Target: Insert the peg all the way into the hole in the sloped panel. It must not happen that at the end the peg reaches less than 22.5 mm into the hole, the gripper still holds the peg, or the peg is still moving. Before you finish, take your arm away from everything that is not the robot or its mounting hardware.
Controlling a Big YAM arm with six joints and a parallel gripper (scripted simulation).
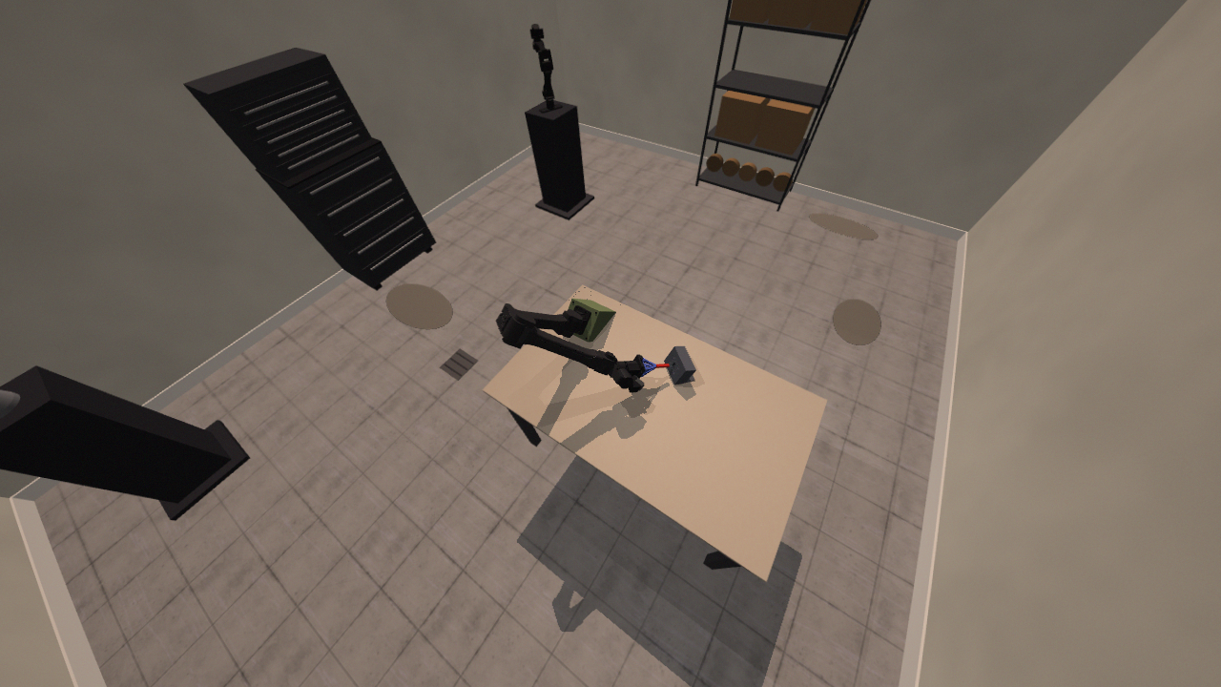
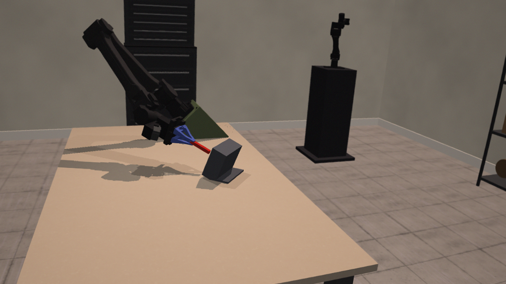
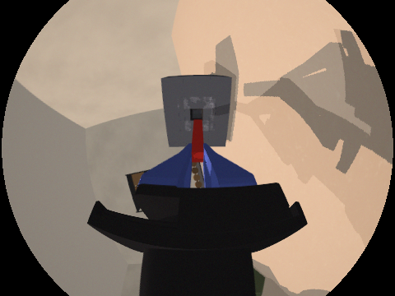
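Now: hand 10 cm short of the flat base plate, 11 cm to the right of it and 10 cm above it. From my hand the other things lie so: red peg (2 cm ahead, 3 cm to the left, 1 cm below).
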